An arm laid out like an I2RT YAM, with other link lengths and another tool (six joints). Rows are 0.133 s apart.
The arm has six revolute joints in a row. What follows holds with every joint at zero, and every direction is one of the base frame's. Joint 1 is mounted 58.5 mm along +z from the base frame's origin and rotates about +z. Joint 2 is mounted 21.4 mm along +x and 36.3 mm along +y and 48.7 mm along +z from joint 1 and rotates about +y. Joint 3 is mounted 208.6 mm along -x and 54.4 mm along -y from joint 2 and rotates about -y. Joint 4 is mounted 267 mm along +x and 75 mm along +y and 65.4 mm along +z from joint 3 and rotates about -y. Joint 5 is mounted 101.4 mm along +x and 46.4 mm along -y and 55.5 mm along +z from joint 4 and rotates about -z. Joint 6 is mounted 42.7 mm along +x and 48.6 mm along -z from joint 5 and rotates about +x. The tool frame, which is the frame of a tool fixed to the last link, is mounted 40 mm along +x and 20 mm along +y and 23 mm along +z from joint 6; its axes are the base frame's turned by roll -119.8, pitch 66.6 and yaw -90 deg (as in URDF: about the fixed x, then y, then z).
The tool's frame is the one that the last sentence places.
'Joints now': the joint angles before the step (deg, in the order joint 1, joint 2, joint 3, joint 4, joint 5, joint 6). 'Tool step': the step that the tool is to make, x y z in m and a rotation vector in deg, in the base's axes. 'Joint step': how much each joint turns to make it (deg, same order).
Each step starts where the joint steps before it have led.
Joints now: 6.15, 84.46, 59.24, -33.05, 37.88, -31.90
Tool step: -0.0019, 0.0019, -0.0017, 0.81, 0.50, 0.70
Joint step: 0.08, -0.25, -0.36, -0.25, -1.06, -0.10
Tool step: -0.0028, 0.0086, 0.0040, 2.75, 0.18, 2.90
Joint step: 0.53, -1.33, -0.27, -0.53, -3.59, -0.70
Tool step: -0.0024, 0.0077, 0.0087, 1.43, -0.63, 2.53
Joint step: 0.71, -1.75, -0.08, -0.36, -2.11, -0.96
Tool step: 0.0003, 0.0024, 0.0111, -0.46, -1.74, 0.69
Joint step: 0.44, -1.50, 0.18, 0.34, 0.43, -0.69
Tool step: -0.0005, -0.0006, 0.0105, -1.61, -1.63, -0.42
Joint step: 0.35, -1.42, 0.18, 0.08, 1.93, -0.54
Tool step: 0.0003, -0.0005, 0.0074, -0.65, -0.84, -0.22
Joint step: 0.09, -0.61, 0.61, -0.33, 0.80, -0.26
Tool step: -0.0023, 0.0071, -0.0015, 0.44, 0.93, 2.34
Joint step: 0.79, -0.17, -0.17, -0.28, -1.40, -1.05
